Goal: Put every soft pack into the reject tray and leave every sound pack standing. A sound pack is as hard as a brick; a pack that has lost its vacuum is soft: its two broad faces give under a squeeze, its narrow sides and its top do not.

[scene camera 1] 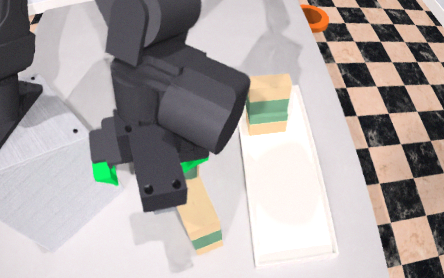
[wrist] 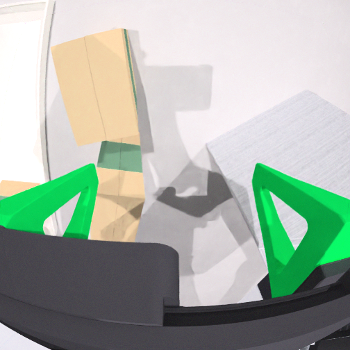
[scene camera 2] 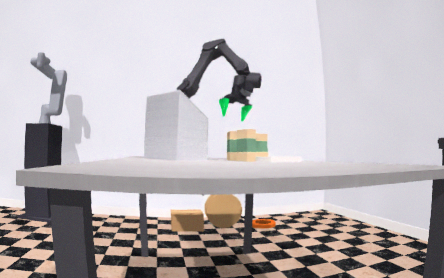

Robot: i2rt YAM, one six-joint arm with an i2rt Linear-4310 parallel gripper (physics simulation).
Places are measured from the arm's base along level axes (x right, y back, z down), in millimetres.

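Pixels of known places: gripper, fingertip midpoint: (scene camera 2: pixel 233 118); arm's base, origin of the base link: (scene camera 1: pixel 2 116) (scene camera 2: pixel 177 107).
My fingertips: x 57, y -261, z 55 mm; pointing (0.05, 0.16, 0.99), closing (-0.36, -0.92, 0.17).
For each thing: its middle in the pictures, then the offset to it from my fingertips.
- beige pack with a green band, body centre: (scene camera 1: pixel 198 219) (scene camera 2: pixel 246 145) dx +18, dy -58, dz +121 mm
- second such pack, body centre: (scene camera 1: pixel 182 153) (scene camera 2: pixel 233 146) dx -109, dy -15, dz +121 mm
- third pack, body centre: (scene camera 1: pixel 267 104) (scene camera 2: pixel 259 146) dx -229, dy -172, dz +118 mm
- white tray, body centre: (scene camera 1: pixel 281 165) (scene camera 2: pixel 269 158) dx -125, dy -204, dz +180 mm
My gripper (scene camera 1: pixel 150 168) (scene camera 2: pixel 233 118) (wrist: pixel 174 172) is open and empty, fingers wide apart, above the packs. A beige pack with a green band (scene camera 1: pixel 201 216) (scene camera 2: pixel 246 145) (wrist: pixel 95 90) stands on the table at the near end. A second such pack (scene camera 1: pixel 190 172) (scene camera 2: pixel 231 145) (wrist: pixel 119 182) stands next to it, mostly hidden under the gripper in scene camera 1; in the wrist view it lies just inside the left finger. A third pack (scene camera 1: pixel 269 106) (scene camera 2: pixel 263 145) (wrist: pixel 20 187) stands upright in the far end of the white tray (scene camera 1: pixel 290 225) (scene camera 2: pixel 289 159) (wrist: pixel 20 100). Softness cannot be seen.
A large grey block (scene camera 1: pixel 55 200) (scene camera 2: pixel 172 125) (wrist: pixel 300 135) stands left of the packs in scene camera 1. The tray's low rim runs right of them, near the table edge. An orange ring (scene camera 1: pixel 324 22) (scene camera 2: pixel 263 226) lies on the floor.
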